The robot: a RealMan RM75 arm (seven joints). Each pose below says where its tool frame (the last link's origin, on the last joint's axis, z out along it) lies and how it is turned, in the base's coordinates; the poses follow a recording.
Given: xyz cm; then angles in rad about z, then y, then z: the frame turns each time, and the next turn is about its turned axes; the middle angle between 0 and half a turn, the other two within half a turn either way.
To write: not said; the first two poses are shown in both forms.
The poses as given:
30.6, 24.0, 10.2, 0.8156, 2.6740, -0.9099
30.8, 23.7, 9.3, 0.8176, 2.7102, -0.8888
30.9, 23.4, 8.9, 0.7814, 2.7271, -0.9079
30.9, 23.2, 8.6, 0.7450, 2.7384, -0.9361
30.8, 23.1, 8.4, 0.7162, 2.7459, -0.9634
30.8, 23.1, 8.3, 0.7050, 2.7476, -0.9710
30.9, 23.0, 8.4, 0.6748, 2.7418, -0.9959
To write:
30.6, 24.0, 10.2, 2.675, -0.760, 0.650, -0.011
30.8, 23.7, 9.3, 2.710, -0.753, 0.658, -0.008
30.9, 23.4, 8.9, 2.728, -0.748, 0.664, -0.013
30.9, 23.2, 8.6, 2.740, -0.745, 0.667, -0.019
30.8, 23.1, 8.4, 2.749, -0.744, 0.667, -0.025
30.8, 23.1, 8.3, 2.751, -0.743, 0.669, -0.026
30.9, 23.0, 8.4, 2.747, -0.741, 0.671, -0.032

